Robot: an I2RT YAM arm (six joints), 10 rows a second.
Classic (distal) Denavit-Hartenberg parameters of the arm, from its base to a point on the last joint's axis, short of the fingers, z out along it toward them. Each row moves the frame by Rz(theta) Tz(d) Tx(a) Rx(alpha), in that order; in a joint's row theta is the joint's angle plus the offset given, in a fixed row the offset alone. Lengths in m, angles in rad.
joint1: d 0.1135; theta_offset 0; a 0.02; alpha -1.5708
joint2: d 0; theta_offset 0; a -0.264; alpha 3.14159
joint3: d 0; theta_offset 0.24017; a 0.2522; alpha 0
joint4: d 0; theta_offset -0.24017; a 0.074; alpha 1.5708
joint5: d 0; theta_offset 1.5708; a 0; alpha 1.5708
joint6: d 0.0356; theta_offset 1.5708; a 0; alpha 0
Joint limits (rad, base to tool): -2.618..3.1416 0..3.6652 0..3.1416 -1.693..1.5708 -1.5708..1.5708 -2.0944..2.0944
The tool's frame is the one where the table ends.
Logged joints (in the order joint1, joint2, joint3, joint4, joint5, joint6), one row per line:
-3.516, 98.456, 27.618, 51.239, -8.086, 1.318
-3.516, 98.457, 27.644, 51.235, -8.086, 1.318
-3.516, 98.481, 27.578, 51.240, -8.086, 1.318
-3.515, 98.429, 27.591, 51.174, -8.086, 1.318
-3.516, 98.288, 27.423, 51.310, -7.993, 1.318
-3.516, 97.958, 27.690, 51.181, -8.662, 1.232
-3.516, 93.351, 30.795, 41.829, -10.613, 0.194
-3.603, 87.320, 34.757, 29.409, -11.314, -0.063
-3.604, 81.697, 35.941, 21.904, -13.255, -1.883
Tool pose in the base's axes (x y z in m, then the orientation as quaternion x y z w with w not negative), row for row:
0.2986, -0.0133, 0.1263, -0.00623, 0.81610, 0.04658, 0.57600
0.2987, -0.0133, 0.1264, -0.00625, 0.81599, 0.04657, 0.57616
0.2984, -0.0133, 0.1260, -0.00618, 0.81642, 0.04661, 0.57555
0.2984, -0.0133, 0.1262, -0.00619, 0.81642, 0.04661, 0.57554
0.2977, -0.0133, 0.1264, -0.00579, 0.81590, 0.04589, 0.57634
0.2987, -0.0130, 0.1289, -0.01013, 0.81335, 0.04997, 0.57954
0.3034, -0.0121, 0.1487, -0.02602, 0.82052, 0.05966, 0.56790
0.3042, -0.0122, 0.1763, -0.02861, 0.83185, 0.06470, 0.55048
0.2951, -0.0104, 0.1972, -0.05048, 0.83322, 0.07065, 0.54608
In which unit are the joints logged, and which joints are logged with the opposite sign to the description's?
The joints are logged in degrees. Opposite sign: none.
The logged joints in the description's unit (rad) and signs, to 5 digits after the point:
-0.06137, 1.71838, 0.48203, 0.89429, -0.14113, 0.02300
-0.06137, 1.71840, 0.48248, 0.89422, -0.14113, 0.02300
-0.06137, 1.71882, 0.48133, 0.89431, -0.14113, 0.02300
-0.06135, 1.71791, 0.48155, 0.89315, -0.14113, 0.02300
-0.06137, 1.71545, 0.47862, 0.89553, -0.13950, 0.02300
-0.06137, 1.70969, 0.48328, 0.89328, -0.15118, 0.02150
-0.06137, 1.62928, 0.53747, 0.73005, -0.18523, 0.00339
-0.06288, 1.52402, 0.60662, 0.51328, -0.19747, -0.00110
-0.06290, 1.42588, 0.62729, 0.38230, -0.23134, -0.03286

